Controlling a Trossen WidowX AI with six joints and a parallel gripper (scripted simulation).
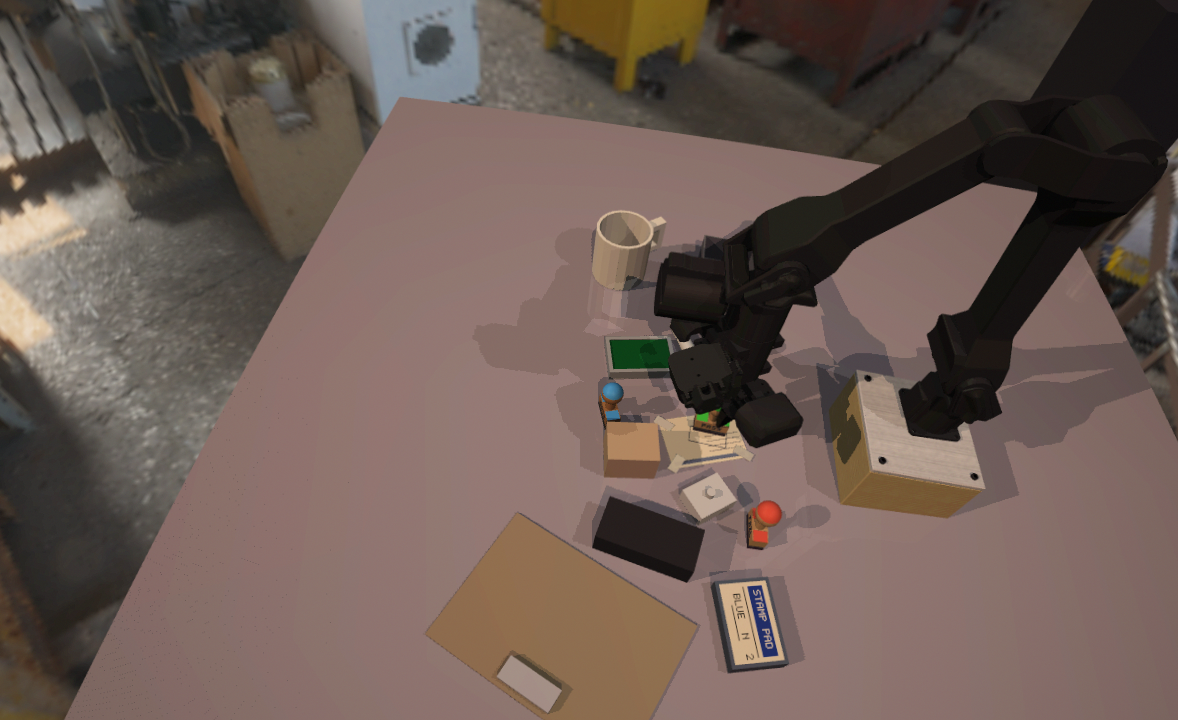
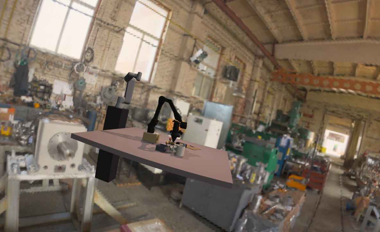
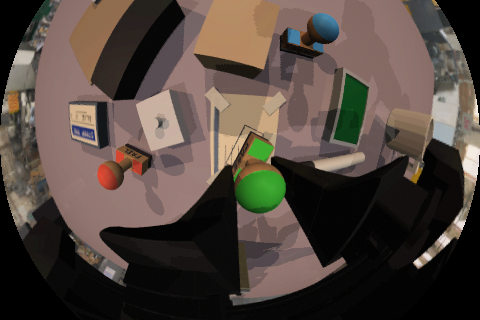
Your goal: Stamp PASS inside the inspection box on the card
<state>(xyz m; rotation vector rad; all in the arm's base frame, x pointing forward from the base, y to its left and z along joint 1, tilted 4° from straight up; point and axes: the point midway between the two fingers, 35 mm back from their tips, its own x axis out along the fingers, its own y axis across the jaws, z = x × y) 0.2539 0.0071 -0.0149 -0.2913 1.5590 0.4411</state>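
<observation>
The taped paper card is 60 mm below my gripper tip. From my gripper tip the other things lie so: brown box 90 mm ahead, 40 mm to the left, 30 mm below; then green-knobbed PASS stamp 10 mm below; then marker 100 mm to the right, 40 mm below.
</observation>
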